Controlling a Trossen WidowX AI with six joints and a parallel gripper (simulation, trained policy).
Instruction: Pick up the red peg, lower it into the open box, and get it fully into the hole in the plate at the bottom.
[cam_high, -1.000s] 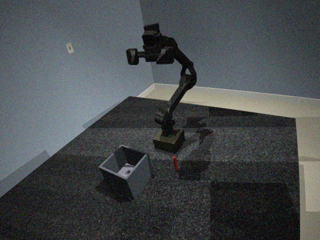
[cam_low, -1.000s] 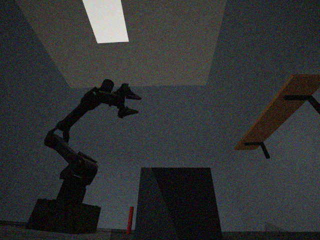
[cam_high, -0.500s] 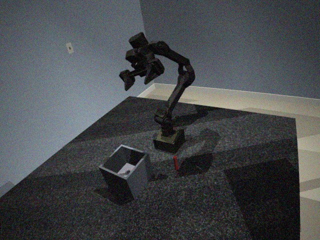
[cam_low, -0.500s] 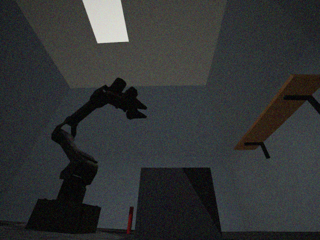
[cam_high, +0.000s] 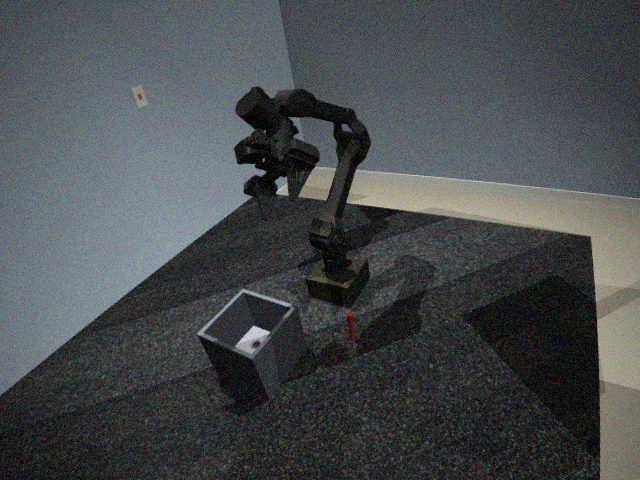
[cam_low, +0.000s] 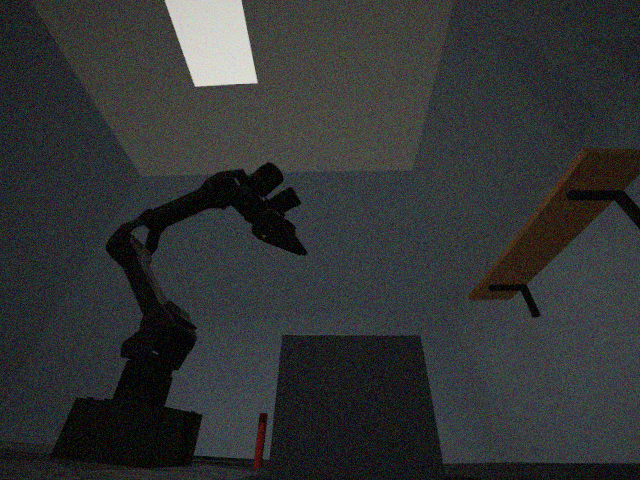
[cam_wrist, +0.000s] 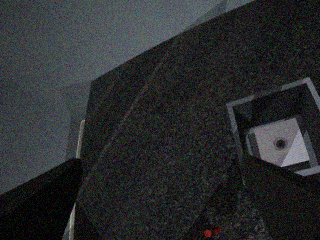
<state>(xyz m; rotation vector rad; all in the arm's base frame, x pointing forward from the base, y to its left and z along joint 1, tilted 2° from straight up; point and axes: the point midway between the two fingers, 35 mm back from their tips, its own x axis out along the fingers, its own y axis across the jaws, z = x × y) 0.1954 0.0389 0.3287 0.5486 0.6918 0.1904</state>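
My gripper tip is 60 mm past the red peg, 80 mm to the right of it and 330 mm above it. From my gripper tip the other things lie so: pale plate: 80 mm ahead, 90 mm to the right, 330 mm below.
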